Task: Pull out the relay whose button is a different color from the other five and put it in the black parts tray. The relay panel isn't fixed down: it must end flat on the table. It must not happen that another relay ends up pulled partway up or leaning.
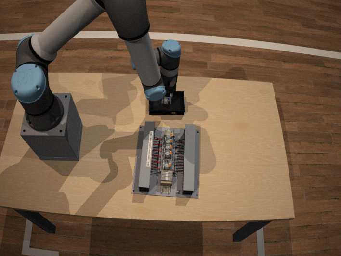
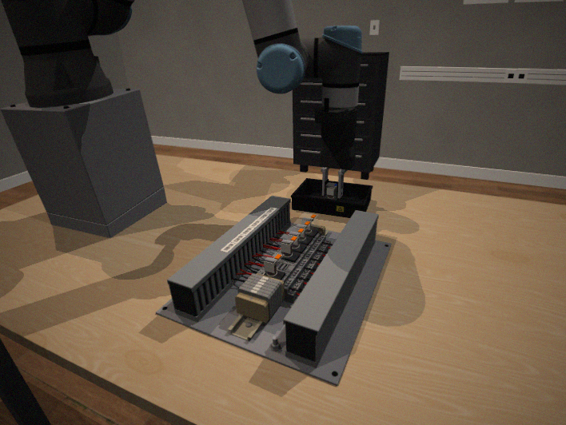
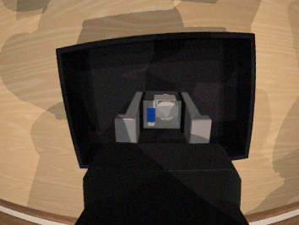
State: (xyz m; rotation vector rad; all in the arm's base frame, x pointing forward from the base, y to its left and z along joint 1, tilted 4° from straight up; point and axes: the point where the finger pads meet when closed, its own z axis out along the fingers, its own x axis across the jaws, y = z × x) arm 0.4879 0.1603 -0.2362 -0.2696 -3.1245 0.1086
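My hand is 2 cm above the black parts tray.
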